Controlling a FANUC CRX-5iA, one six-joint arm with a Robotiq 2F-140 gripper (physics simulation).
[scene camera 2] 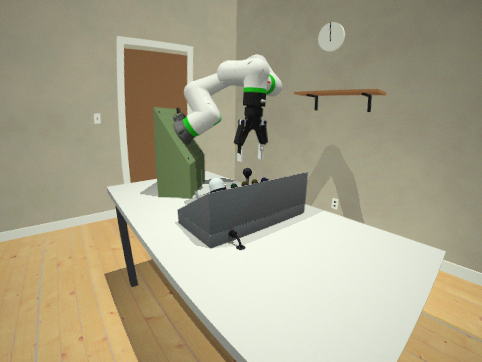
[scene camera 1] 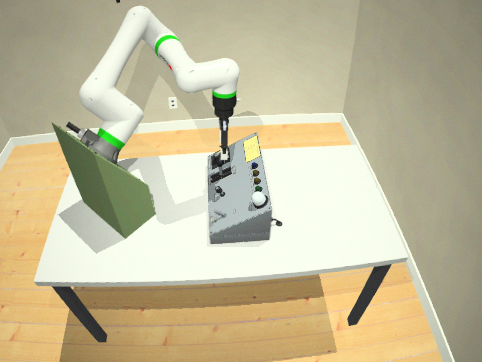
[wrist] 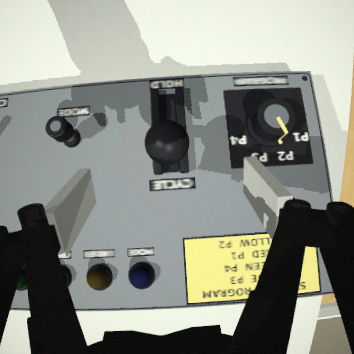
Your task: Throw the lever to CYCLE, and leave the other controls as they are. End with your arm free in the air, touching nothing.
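Places are measured from the arm's base along level axes (x ahead, y left, z up), in millimetres.
Pixels of known places: gripper, between the fingertips: [scene camera 2: 250, 160] [scene camera 1: 223, 150] [wrist: 167, 179]; arm's base, origin of its link: [scene camera 2: 181, 133] [scene camera 1: 101, 154].
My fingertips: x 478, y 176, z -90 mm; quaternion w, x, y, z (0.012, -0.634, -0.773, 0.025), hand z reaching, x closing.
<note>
Ahead of a thing's pixels: the offset from my fingertips to its top centre. "spot": to the spot under its first point. Level surfaces: height alone.
The grey control box [scene camera 1: 240, 200] [scene camera 2: 260, 205] [wrist: 125, 210] stands on the white table @(dz -238 mm) [scene camera 1: 325, 210] [scene camera 2: 325, 280]. Its lever has a black ball knob @(dx -16, dy -4, dz -37 mm) [scene camera 2: 247, 172] [wrist: 167, 142]. In the wrist view the knob covers the part of the slot toward the CYCLE label @(spot: dx +43, dy +8, dz -111 mm) [wrist: 172, 184]; the slot is bare at the end by the HOLD label @(spot: dx -67, dy -13, dz -171 mm) [wrist: 167, 84]. My gripper [scene camera 1: 224, 156] [scene camera 2: 250, 159] [wrist: 167, 179] is open with nothing between its fingers. It hangs above the box in scene camera 2, its fingertips higher than the knob and apart from it.
A MODE toggle @(dx +3, dy -123, dz -97 mm) [wrist: 59, 129] and a PROGRAM dial @(dx -44, dy +113, dz -103 mm) [wrist: 276, 117] flank the lever. A blue button @(spot: dx +125, dy -14, dz -48 mm) [wrist: 141, 275], a yellow button @(spot: dx +134, dy -59, dz -49 mm) [wrist: 99, 276] and a yellow label @(spot: dx +121, dy +66, dz -64 mm) [wrist: 215, 270] lie beyond CYCLE. A white dome @(spot: dx +168, dy -242, dz -25 mm) [scene camera 1: 258, 198] [scene camera 2: 217, 184] is on the box. A green panel [scene camera 1: 112, 200] [scene camera 2: 175, 170] stands by the arm's base.
</note>
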